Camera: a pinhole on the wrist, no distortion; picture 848 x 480 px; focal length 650.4 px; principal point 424.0 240.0 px. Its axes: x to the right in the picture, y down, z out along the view. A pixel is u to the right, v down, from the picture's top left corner.
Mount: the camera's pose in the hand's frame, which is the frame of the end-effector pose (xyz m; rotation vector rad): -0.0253 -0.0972 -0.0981 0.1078 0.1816 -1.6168
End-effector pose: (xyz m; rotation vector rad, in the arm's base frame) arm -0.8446 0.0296 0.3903 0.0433 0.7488 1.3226
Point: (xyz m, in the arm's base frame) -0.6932 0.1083 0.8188
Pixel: 72.7 62.6
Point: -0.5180 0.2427 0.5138
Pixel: 392.6 458.3
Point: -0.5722 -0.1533 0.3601
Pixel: outside the picture
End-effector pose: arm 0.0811 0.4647 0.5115 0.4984 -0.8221 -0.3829
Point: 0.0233 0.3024 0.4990
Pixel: 470.9 436.7
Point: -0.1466 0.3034 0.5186
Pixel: 430.9 150.9
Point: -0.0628 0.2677 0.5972
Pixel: 369.7 387.3
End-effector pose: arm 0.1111 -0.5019 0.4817 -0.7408 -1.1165 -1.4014
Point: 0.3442 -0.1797 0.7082
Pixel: outside the picture
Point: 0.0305 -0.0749 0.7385
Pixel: 168.9 327.7
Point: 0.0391 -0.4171 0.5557
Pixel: 130.4 428.9
